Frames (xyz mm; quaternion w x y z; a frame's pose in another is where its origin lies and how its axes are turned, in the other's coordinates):
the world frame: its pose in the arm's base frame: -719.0 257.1 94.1 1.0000 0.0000 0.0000 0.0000
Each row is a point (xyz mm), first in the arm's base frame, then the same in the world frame.
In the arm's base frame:
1: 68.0 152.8 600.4
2: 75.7 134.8 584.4
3: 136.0 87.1 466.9
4: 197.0 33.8 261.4
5: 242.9 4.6 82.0
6: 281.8 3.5 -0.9
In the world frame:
1: 787.0 -104.3 506.3
2: 794.7 -122.3 490.3
3: 855.0 -170.0 372.8
4: 916.0 -223.3 167.3
5: 961.9 -252.5 -12.1
6: 1000.8 -253.6 -95.0

